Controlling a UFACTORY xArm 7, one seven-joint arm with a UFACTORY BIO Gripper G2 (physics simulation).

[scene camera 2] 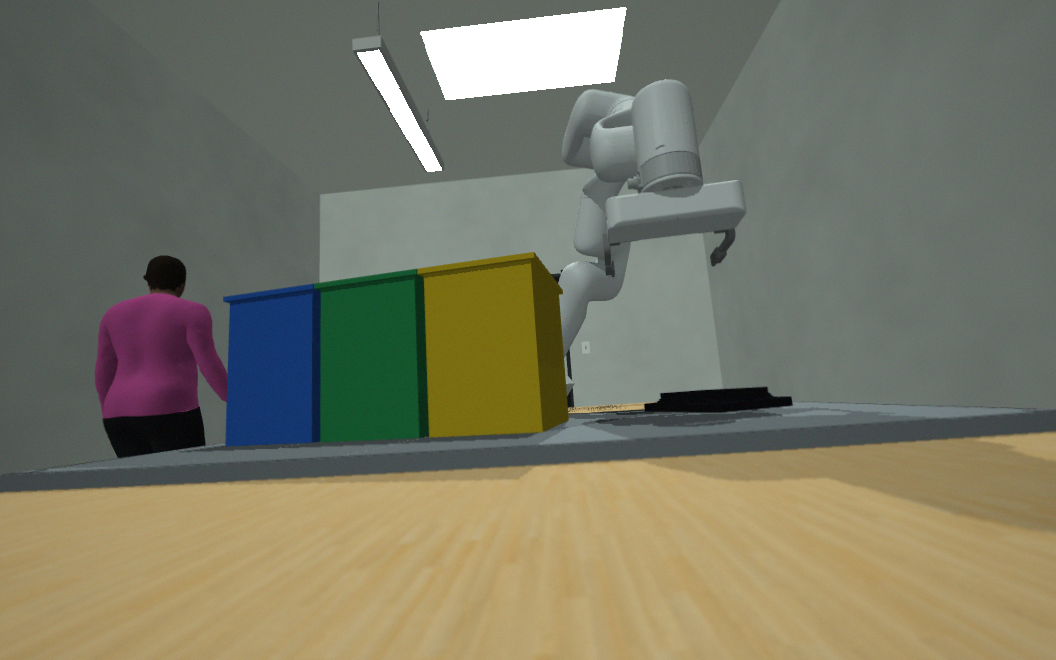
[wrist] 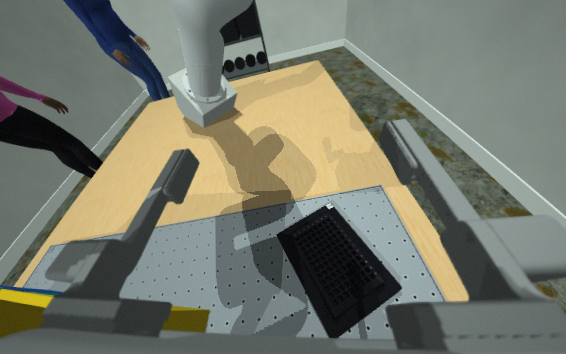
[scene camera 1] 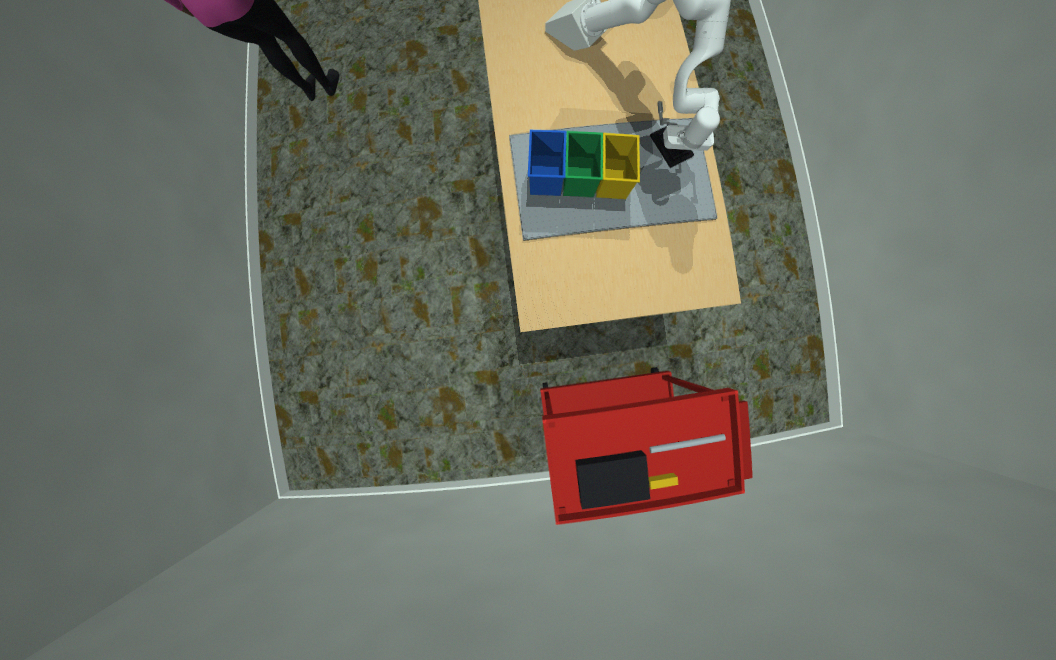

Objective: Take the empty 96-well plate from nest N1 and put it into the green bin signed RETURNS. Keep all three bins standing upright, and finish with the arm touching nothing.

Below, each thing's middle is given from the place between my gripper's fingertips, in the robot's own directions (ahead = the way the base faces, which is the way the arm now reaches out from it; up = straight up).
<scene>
My hand is 5 cm short of the black 96-well plate (scene camera 2: 734, 394), 4 cm to the right of it and 21 cm above it. Also, from my hand: yellow bin (scene camera 2: 495, 363): 16 cm ahead, 24 cm to the right, 14 cm below; black nest (scene camera 2: 713, 407): 5 cm ahead, 4 cm to the left, 22 cm below; green bin (scene camera 2: 373, 367): 14 cm ahead, 37 cm to the right, 14 cm below.
</scene>
